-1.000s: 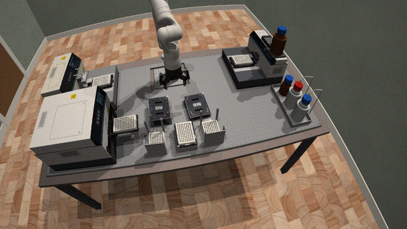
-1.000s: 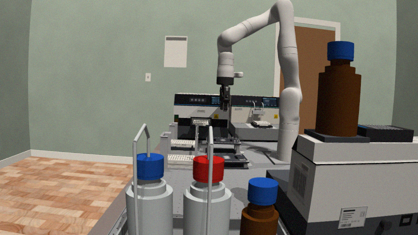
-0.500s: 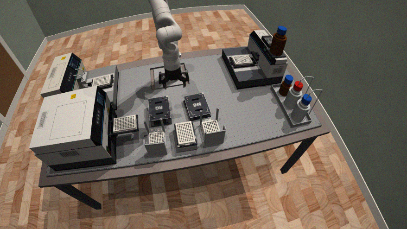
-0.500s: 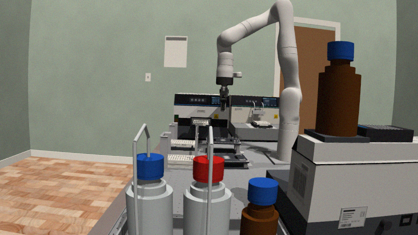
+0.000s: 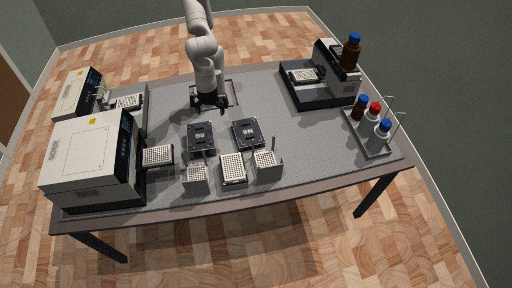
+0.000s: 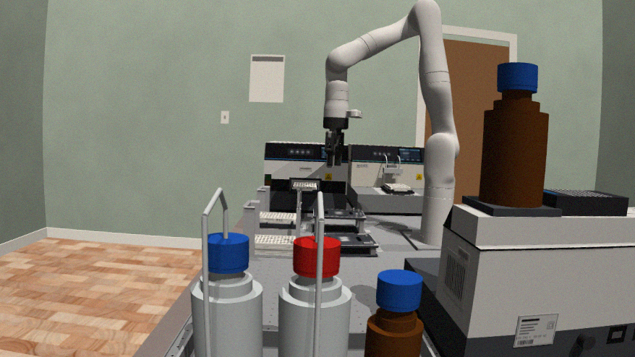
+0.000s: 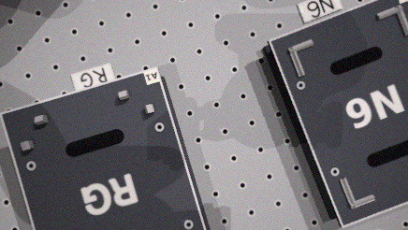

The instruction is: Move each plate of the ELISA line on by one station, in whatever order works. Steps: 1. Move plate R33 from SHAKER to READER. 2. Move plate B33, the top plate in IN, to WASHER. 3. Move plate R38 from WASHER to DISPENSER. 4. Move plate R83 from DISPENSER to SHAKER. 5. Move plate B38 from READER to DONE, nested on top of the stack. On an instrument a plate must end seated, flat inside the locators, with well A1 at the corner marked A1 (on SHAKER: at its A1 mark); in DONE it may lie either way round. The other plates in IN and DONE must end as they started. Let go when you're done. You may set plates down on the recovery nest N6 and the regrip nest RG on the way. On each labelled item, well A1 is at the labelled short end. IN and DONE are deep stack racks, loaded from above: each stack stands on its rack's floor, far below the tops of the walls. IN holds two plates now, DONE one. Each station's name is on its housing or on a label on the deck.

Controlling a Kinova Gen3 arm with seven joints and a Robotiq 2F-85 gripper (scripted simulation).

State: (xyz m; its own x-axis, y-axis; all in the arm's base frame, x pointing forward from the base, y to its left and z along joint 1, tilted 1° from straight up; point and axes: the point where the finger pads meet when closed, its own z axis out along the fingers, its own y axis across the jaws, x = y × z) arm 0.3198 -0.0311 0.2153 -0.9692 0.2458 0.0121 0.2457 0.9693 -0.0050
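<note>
The dark reader tray is 10 cm ahead of my hand, 25 cm to the right of it and 11 cm below it. From my hand the other things lie so: regrip nest RG: 2 cm behind, 6 cm to the right, 16 cm below; then recovery nest N6: 3 cm behind, 15 cm to the left, 19 cm below; then washer nest: 28 cm behind, 44 cm to the right, 13 cm below.
</note>
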